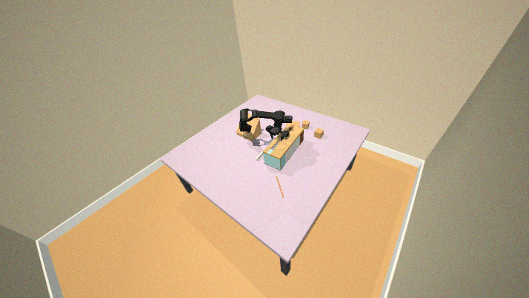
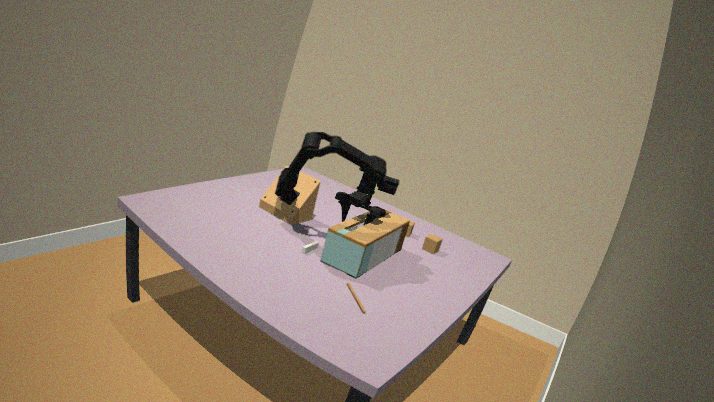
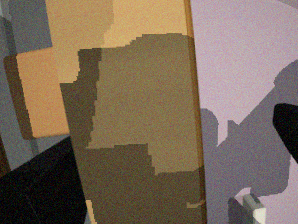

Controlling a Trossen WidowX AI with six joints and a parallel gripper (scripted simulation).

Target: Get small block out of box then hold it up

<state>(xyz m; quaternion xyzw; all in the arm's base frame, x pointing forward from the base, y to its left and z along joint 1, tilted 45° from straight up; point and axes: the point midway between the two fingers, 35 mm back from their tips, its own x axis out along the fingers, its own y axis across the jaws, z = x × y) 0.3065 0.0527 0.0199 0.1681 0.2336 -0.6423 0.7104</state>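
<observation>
My gripper tip is now 50 mm short of the tan block and 20 mm to the left of it. Also, from my gripper tip: thin tan stick: 290 mm to the right, 250 mm ahead, 80 mm below; then box: 40 mm ahead, 30 mm below.
</observation>
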